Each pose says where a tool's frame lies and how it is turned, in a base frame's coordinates. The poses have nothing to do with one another.
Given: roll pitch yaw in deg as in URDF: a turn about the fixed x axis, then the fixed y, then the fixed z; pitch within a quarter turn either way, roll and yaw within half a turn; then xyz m.
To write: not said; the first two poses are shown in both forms.
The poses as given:
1: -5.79, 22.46, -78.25, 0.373, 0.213, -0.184
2: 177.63, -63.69, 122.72, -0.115, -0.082, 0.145
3: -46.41, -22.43, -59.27, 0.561, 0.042, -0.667
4: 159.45, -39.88, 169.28, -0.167, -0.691, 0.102
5: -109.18, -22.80, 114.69, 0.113, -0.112, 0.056
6: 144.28, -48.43, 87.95, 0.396, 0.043, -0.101
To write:
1: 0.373, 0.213, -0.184, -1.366, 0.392, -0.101
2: -0.115, -0.082, 0.145, 2.142, -1.112, 3.100
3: 0.561, 0.042, -0.667, -1.034, -0.391, -0.810
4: -0.167, -0.691, 0.102, 2.954, -0.696, 2.783
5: 0.113, -0.112, 0.056, 2.002, -0.398, -1.906
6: 0.396, 0.043, -0.101, 1.535, -0.845, 2.518
